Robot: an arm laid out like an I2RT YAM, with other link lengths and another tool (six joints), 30 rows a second.
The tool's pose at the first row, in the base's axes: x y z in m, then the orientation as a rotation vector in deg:
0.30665, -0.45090, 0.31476, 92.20, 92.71, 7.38
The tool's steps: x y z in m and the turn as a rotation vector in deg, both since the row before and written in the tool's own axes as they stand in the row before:
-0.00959, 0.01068, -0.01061, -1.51, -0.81, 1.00
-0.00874, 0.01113, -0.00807, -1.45, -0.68, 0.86
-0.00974, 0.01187, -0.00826, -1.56, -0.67, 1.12
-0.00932, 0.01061, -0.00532, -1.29, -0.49, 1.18
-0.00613, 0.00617, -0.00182, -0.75, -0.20, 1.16
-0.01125, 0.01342, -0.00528, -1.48, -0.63, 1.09
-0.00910, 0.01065, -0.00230, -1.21, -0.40, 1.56
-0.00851, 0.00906, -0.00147, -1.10, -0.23, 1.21
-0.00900, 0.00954, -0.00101, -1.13, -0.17, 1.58
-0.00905, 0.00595, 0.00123, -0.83, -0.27, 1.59
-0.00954, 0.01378, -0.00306, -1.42, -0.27, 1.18
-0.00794, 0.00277, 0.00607, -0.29, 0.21, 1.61
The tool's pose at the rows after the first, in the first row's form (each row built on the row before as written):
0.30706, -0.45242, 0.33254, 91.73, 90.85, 8.42
0.30893, -0.45424, 0.34862, 91.20, 89.22, 9.43
0.31052, -0.45664, 0.36582, 90.78, 87.36, 10.66
0.31260, -0.46029, 0.38031, 90.63, 85.67, 11.86
0.31420, -0.46367, 0.38837, 90.91, 84.39, 12.89
0.31691, -0.46875, 0.40573, 90.50, 82.59, 14.03
0.31983, -0.47386, 0.41865, 90.66, 80.70, 15.44
0.32201, -0.47922, 0.42975, 90.64, 79.24, 16.70
0.32432, -0.48525, 0.44121, 90.85, 77.52, 18.24
0.32568, -0.49298, 0.44877, 91.29, 75.82, 19.50
0.32798, -0.49835, 0.46477, 90.93, 74.21, 20.86
0.33102, -0.50798, 0.46712, 91.81, 73.05, 22.21

